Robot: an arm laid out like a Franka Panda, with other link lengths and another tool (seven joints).
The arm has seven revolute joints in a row. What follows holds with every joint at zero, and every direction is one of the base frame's.
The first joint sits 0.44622 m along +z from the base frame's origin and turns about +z.
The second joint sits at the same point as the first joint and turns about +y.
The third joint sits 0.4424 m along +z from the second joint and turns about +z.
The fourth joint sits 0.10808 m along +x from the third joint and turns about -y.
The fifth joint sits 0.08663 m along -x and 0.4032 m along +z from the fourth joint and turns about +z.
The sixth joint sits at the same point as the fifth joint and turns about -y.
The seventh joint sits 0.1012 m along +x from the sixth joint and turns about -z.
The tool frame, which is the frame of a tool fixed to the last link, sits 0.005 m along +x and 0.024 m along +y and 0.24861 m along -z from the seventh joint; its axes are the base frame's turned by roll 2.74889, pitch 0 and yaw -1.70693 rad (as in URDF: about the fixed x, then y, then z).
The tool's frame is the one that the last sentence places.
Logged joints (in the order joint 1, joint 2, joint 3, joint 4, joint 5, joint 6, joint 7), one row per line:
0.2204, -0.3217, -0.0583, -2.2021, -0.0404, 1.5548, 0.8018
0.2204, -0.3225, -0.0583, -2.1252, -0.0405, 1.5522, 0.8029
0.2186, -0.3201, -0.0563, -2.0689, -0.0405, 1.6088, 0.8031
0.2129, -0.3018, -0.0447, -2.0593, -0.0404, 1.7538, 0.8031
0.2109, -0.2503, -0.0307, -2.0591, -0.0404, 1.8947, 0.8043
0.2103, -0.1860, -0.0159, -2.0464, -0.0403, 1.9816, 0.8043
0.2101, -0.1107, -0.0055, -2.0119, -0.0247, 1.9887, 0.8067
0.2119, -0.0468, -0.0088, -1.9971, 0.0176, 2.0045, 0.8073
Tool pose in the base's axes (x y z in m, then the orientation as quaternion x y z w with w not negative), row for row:
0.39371, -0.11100, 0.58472, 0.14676, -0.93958, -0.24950, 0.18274
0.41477, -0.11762, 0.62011, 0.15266, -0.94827, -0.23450, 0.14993
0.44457, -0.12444, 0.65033, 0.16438, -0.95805, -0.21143, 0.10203
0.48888, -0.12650, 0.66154, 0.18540, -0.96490, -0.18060, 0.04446
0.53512, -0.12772, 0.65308, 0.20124, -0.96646, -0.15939, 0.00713
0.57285, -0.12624, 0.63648, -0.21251, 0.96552, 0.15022, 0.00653
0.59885, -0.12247, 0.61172, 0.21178, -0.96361, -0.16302, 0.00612
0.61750, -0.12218, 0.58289, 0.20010, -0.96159, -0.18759, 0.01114
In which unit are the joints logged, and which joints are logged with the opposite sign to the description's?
The joints are logged in radians. Opposite sign: joint 1.
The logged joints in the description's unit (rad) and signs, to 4 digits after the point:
-0.2204, -0.3217, -0.0583, -2.2021, -0.0404, 1.5548, 0.8018
-0.2204, -0.3225, -0.0583, -2.1252, -0.0405, 1.5522, 0.8029
-0.2186, -0.3201, -0.0563, -2.0689, -0.0405, 1.6088, 0.8031
-0.2129, -0.3018, -0.0447, -2.0593, -0.0404, 1.7538, 0.8031
-0.2109, -0.2503, -0.0307, -2.0591, -0.0404, 1.8947, 0.8043
-0.2103, -0.1860, -0.0159, -2.0464, -0.0403, 1.9816, 0.8043
-0.2101, -0.1107, -0.0055, -2.0119, -0.0247, 1.9887, 0.8067
-0.2119, -0.0468, -0.0088, -1.9971, 0.0176, 2.0045, 0.8073

